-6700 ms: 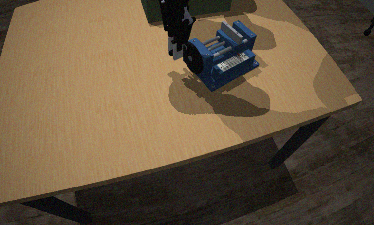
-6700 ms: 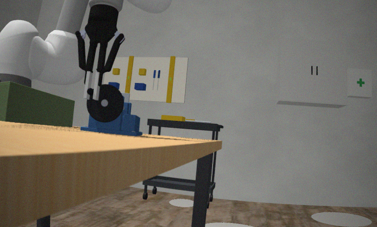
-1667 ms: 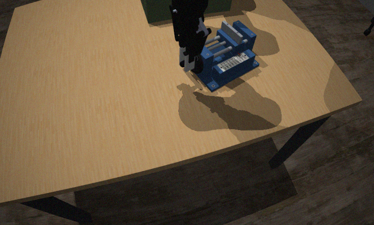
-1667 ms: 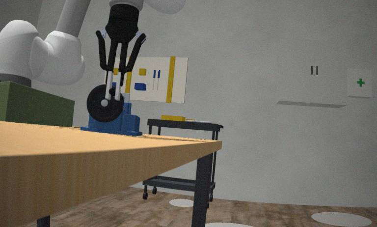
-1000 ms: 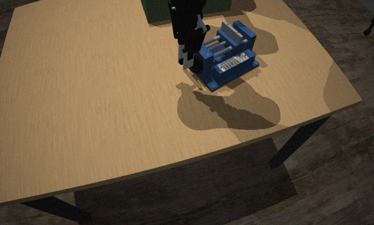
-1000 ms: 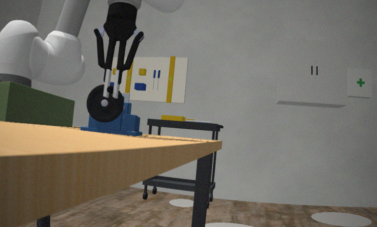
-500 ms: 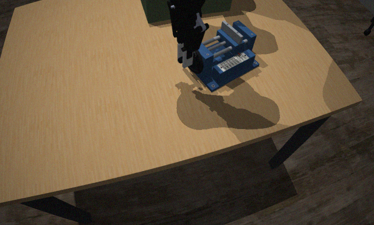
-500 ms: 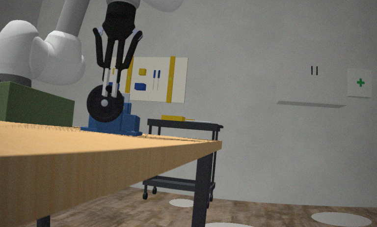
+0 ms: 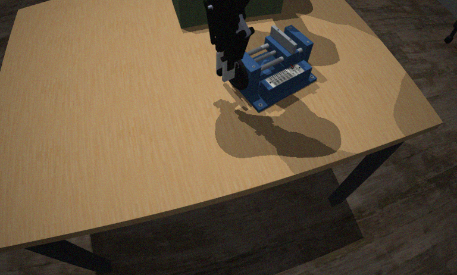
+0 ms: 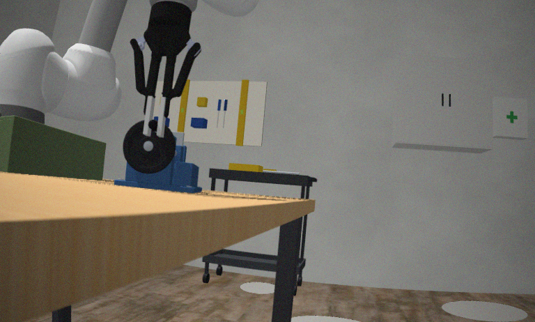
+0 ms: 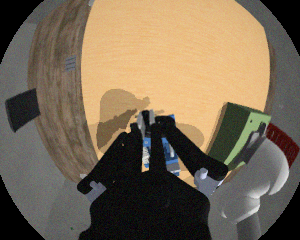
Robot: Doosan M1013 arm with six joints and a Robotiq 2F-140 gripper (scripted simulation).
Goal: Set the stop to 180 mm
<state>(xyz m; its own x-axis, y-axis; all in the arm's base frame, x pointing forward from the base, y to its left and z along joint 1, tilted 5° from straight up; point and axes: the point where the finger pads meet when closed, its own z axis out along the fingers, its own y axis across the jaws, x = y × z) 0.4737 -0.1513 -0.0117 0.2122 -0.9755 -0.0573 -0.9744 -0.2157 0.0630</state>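
The handwheel is 2 cm to the left of my hand, 2 cm below it and 1 cm behind it. From my hand the other things lie so: stop plate 17 cm to the left, 4 cm behind, 3 cm below.
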